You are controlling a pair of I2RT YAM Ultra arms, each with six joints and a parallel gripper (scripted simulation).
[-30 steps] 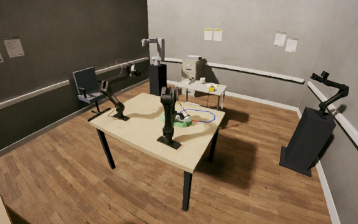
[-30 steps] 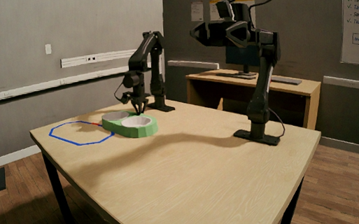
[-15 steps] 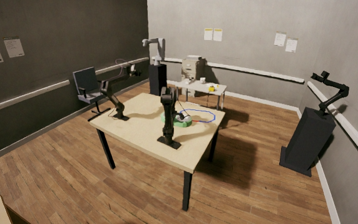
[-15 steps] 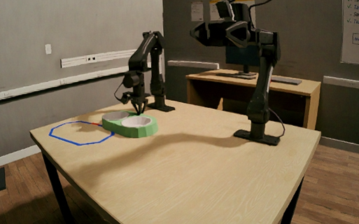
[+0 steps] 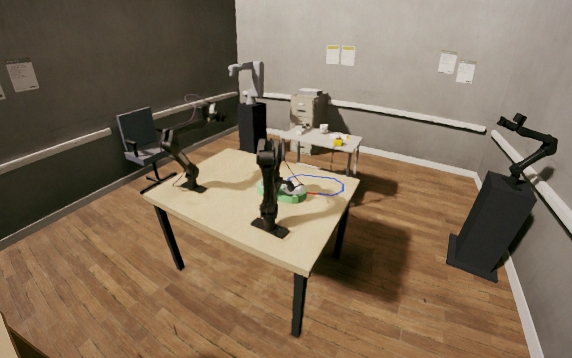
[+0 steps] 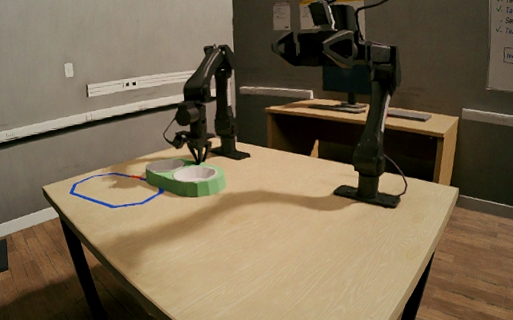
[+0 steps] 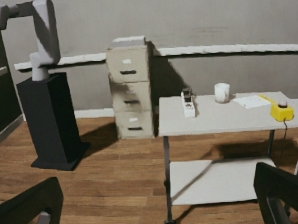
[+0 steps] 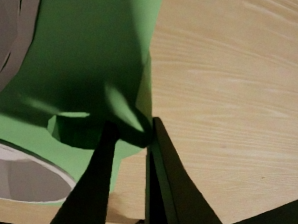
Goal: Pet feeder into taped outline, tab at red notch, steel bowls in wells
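The green pet feeder is 80 mm ahead of my right hand, 20 mm to the left of it and 20 mm below it.
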